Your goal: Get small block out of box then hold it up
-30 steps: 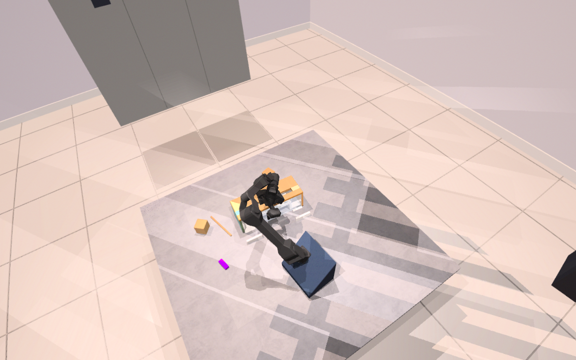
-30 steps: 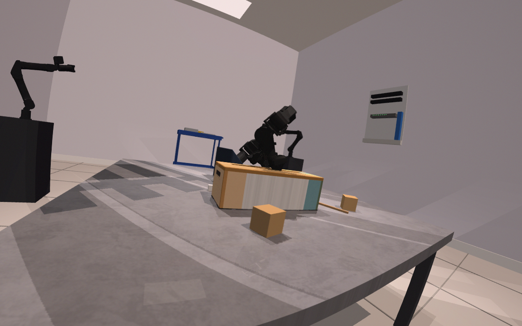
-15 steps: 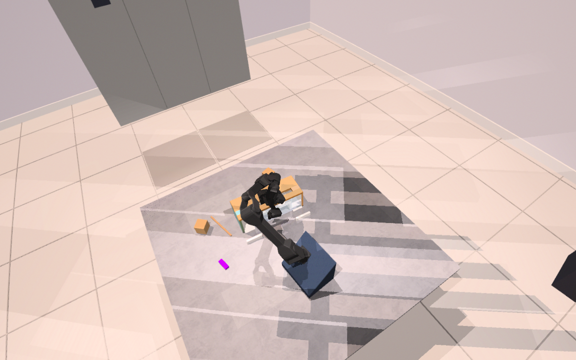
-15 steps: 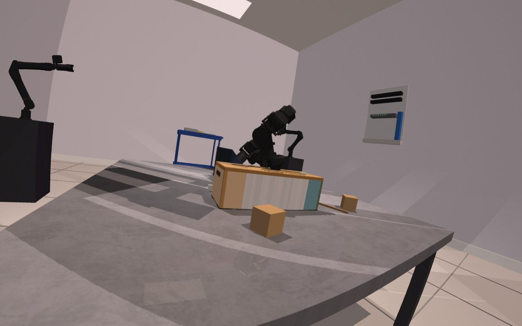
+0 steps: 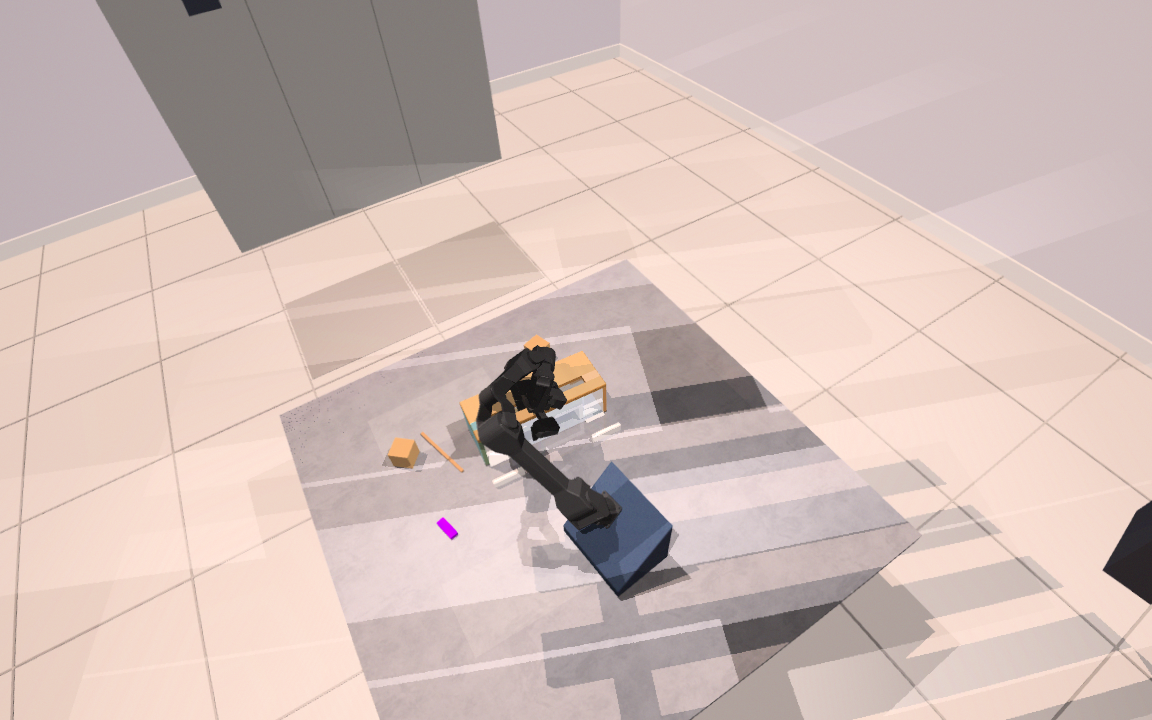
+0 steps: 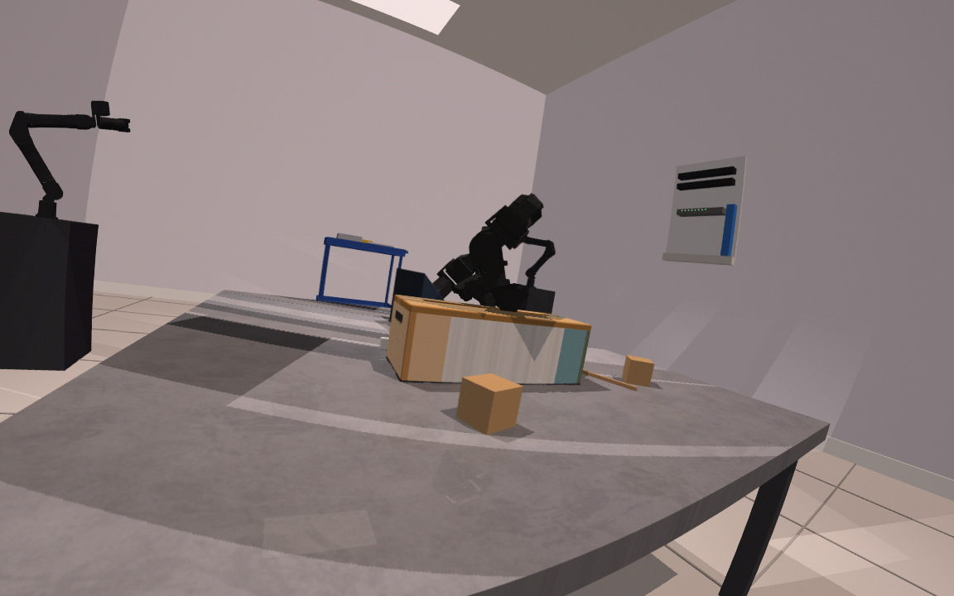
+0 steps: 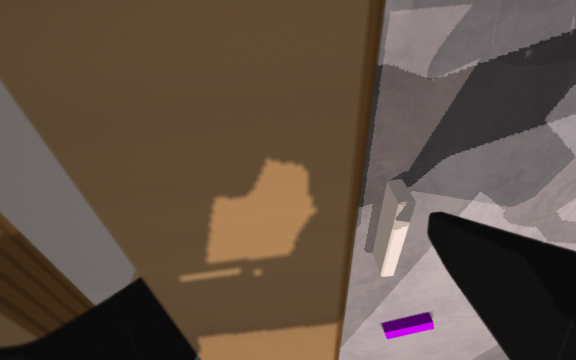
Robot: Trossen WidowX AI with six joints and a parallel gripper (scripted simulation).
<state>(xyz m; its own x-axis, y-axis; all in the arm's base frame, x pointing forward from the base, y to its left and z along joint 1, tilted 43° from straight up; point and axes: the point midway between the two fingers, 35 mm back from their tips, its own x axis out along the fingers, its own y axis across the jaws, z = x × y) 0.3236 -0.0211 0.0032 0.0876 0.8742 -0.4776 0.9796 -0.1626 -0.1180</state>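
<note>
My gripper tip is 60 mm short of the tan block and 10 mm to the right of it. From my gripper tip the other things lie so: thin wooden stick: 150 mm ahead, 210 mm to the left, 80 mm below; then box: 20 mm ahead, 60 mm to the right, 20 mm below.
</note>
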